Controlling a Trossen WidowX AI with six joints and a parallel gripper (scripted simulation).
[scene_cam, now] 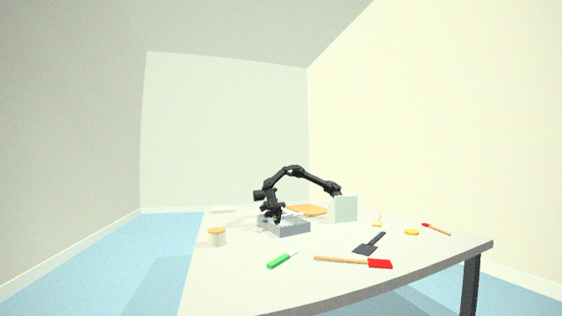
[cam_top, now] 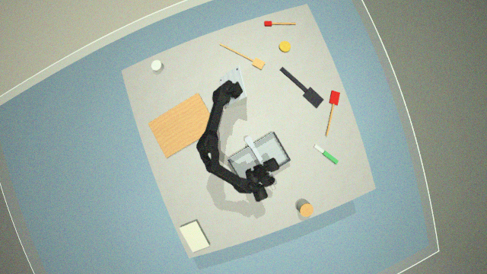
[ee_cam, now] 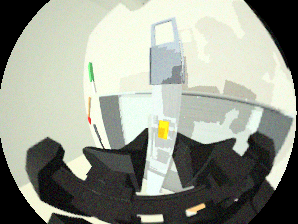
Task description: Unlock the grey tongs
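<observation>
Right now the grey roasting tin is 4 cm behind my gripper tip and 3 cm to the right of it. From my gripper tip the other things lie so: cork-lidded jar: 34 cm ahead, 10 cm to the left; then black spatula: 39 cm to the left, 30 cm behind, 3 cm below; then wooden board: 40 cm behind, 36 cm to the right, 2 cm below.
</observation>
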